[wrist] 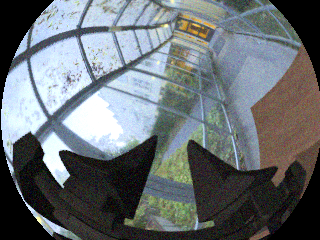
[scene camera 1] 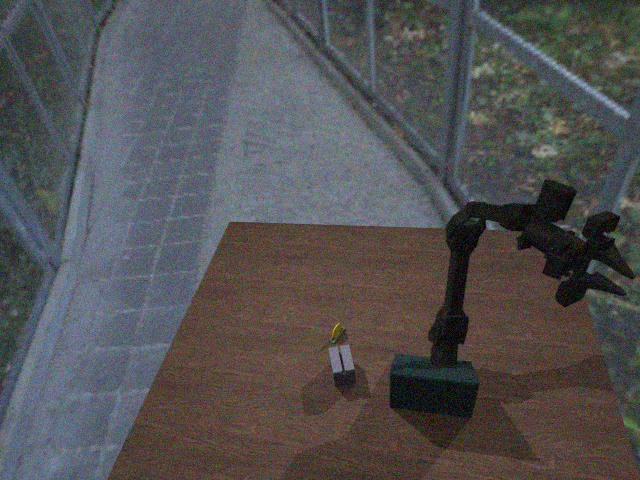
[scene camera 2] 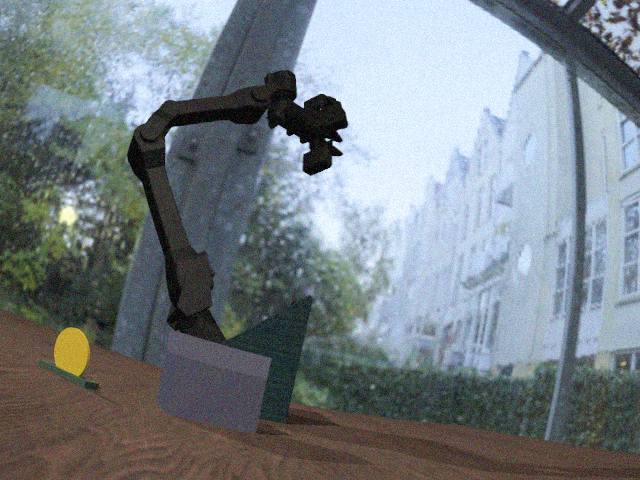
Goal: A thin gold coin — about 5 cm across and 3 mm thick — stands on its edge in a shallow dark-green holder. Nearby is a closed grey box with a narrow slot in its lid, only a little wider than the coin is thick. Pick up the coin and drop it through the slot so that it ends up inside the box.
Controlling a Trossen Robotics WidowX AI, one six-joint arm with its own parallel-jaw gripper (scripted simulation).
Labels:
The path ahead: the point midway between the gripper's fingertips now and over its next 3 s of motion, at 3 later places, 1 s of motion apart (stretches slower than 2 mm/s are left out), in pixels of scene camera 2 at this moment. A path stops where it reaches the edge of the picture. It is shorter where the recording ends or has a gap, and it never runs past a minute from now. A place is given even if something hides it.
My gripper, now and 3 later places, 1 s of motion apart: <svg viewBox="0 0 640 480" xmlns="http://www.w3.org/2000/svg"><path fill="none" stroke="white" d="M341 148L424 104L113 248L76 323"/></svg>

